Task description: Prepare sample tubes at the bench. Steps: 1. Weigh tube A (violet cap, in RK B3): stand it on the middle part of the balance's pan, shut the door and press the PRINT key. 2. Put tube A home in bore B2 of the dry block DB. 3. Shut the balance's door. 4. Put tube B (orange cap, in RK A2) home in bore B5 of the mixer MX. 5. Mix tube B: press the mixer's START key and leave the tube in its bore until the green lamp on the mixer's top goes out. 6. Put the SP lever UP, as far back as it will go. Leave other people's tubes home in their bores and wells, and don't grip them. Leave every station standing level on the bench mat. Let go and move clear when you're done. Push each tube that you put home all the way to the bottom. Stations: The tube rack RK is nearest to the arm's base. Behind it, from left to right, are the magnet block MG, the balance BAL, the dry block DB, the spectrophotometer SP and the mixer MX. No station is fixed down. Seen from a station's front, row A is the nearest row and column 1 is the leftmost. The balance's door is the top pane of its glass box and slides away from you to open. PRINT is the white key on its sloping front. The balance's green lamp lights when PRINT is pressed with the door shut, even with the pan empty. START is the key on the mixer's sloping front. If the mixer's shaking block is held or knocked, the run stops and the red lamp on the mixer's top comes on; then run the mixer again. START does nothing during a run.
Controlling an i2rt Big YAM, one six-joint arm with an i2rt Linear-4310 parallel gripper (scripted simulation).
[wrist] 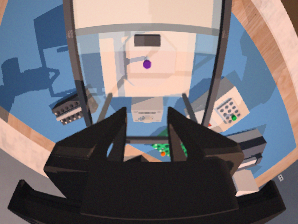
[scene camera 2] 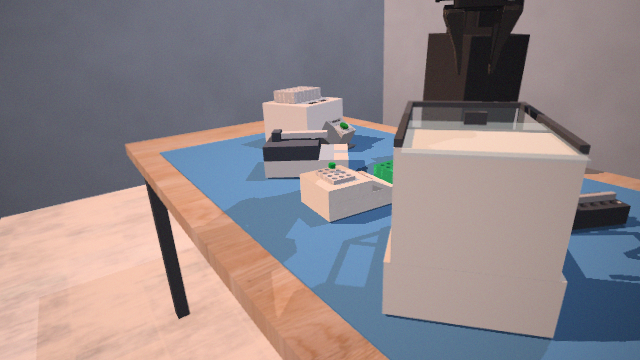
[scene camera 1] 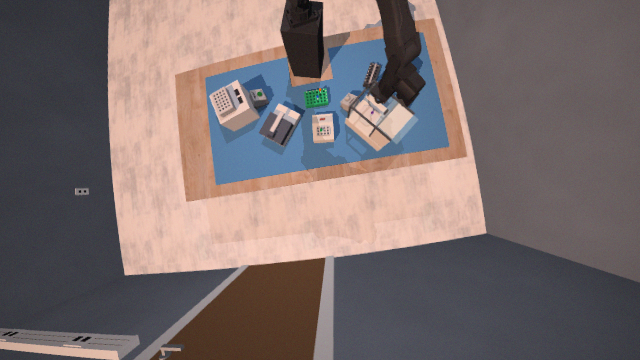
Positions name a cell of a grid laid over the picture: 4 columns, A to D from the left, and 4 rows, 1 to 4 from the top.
Labels:
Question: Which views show the spectrophotometer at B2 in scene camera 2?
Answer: The wrist view, scene camera 2 and scene camera 1: all of them.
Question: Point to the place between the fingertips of the gripper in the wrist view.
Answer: B3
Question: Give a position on a balance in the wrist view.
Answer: B2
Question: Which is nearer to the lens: the magnet block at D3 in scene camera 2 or the spectrophotometer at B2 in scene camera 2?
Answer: The magnet block.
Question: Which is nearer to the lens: the dry block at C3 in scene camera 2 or the spectrophotometer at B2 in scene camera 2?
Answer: The dry block.

